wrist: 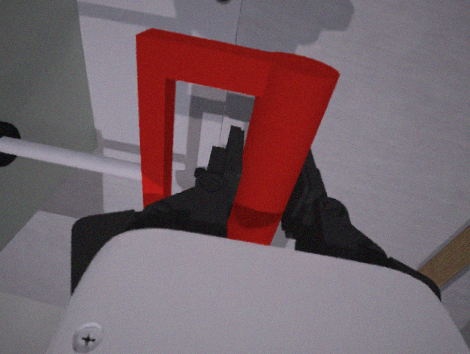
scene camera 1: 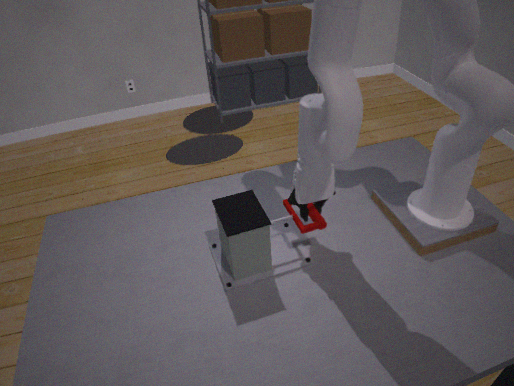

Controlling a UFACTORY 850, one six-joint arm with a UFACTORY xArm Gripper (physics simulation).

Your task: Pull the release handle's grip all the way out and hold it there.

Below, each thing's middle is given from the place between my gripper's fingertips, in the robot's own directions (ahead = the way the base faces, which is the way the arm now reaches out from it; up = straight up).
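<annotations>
The light base plate [scene camera 1: 288,254] has my hand 15 cm short of it at the moment, 2 cm to the left of it and 8 cm above it.
</annotations>
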